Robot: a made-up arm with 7 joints. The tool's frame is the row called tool. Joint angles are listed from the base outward.
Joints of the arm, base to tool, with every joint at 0 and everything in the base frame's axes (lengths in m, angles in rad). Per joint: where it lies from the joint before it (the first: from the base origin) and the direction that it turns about. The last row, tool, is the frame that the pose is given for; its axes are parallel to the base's.
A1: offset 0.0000 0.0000 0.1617 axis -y
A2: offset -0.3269 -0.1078 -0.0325 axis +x
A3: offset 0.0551 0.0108 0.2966 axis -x
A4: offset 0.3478 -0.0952 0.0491 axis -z
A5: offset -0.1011 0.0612 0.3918 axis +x
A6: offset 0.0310 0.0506 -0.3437 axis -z
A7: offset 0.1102 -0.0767 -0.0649 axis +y
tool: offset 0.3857 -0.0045 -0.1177
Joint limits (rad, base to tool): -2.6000..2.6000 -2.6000..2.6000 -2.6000..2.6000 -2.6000..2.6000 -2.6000..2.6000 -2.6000..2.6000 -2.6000..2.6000
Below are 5 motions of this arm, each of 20 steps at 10 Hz.
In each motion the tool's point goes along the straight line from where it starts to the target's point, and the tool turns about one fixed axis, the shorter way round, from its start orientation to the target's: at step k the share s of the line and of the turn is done. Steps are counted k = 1, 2, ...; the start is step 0. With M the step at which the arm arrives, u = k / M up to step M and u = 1 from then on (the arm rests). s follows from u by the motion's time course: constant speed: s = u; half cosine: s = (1 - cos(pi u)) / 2; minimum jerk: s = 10 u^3 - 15 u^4 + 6 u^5.
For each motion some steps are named. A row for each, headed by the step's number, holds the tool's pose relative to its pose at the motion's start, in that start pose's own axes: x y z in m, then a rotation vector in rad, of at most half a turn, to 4 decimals.
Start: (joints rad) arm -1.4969 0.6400 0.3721 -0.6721 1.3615 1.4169 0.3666
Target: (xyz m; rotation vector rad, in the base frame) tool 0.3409 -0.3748 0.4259 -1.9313 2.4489 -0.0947
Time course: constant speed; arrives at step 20
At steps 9, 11, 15, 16, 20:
9: -0.1429 -0.0503 0.1565 -0.2629 -0.3270 -0.7706
11: -0.1747 -0.0615 0.1913 -0.3214 -0.3997 -0.9418
15: -0.2382 -0.0838 0.2608 -0.4382 -0.5450 -1.2843
16: -0.2541 -0.0894 0.2782 -0.4674 -0.5814 -1.3699
20: -0.3176 -0.1118 0.3478 -0.5843 -0.7267 -1.7124

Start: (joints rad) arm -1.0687 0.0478 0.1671 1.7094 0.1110 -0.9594 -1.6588
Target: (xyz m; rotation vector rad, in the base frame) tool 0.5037 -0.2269 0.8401 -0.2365 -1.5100 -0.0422
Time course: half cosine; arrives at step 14
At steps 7, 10, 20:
7: 0.0775 -0.1930 0.2428 0.1916 -0.3536 -0.2114
10: 0.1259 -0.3133 0.3942 0.3111 -0.5741 -0.3432
20: 0.1551 -0.3860 0.4856 0.3832 -0.7073 -0.4228

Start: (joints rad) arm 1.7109 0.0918 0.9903 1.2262 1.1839 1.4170 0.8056
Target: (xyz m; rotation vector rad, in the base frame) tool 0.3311 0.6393 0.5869 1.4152 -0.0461 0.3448
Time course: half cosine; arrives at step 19
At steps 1, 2, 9, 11, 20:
1: -0.0024 -0.0052 -0.0012 -0.0058 0.0054 -0.0053
2: -0.0094 -0.0207 -0.0046 -0.0232 0.0214 -0.0211
9: -0.1590 -0.3503 -0.0777 -0.3931 0.3622 -0.3580
11: -0.2158 -0.4756 -0.1055 -0.5336 0.4917 -0.4861
20: -0.3466 -0.7637 -0.1693 -0.8569 0.7896 -0.7805

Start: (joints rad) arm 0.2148 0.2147 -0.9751 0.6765 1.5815 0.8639 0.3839
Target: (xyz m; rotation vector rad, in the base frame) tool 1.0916 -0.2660 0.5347 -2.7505 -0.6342 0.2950
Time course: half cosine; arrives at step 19
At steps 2, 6, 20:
2: 0.0122 0.0138 0.0080 0.0081 0.0024 0.0052
6: 0.1021 0.1152 0.0673 0.0677 0.0199 0.0433
20: 0.4507 0.5085 0.2970 0.2988 0.0877 0.1912

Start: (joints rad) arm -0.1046 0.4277 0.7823 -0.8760 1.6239 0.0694 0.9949
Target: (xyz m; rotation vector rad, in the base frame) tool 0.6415 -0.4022 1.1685 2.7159 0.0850 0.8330
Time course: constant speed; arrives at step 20
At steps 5, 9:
5: -0.3198 0.0852 0.1615 0.0945 -0.2180 0.4210
9: -0.5756 0.1534 0.2908 0.1701 -0.3924 0.7578

